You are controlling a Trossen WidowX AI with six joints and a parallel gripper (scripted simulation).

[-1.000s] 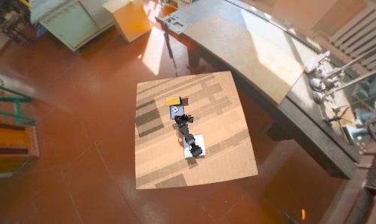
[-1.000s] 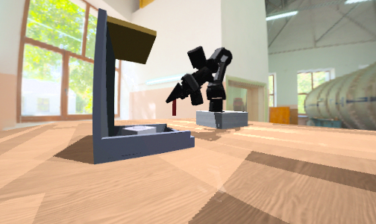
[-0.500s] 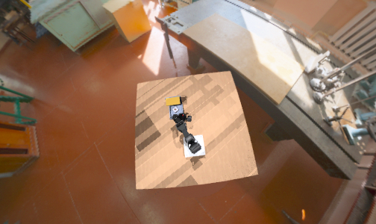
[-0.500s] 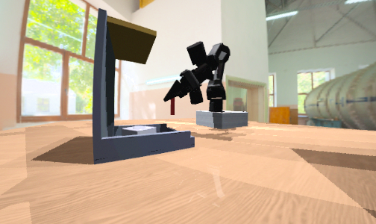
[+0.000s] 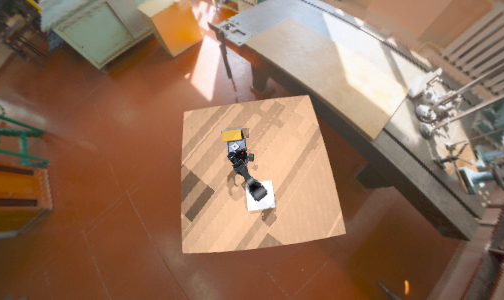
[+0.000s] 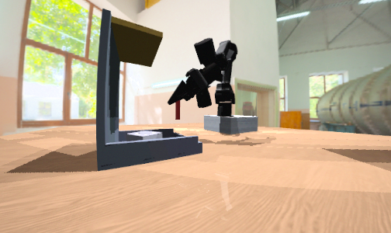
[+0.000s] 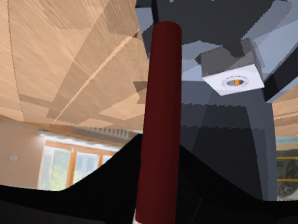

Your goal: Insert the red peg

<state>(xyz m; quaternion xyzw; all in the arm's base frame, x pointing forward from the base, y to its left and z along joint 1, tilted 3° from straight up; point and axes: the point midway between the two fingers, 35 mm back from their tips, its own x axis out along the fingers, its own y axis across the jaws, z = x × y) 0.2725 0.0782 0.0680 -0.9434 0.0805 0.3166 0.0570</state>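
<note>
Now: gripper tip 13 cm short of the back wall and 7 cm to the right of it. Also, from my gripper tip: red peg 3 cm behind, 1 cm to the left, 1 cm below; yellow-brown roof 9 cm ahead, 7 cm to the left, 11 cm above.
</note>
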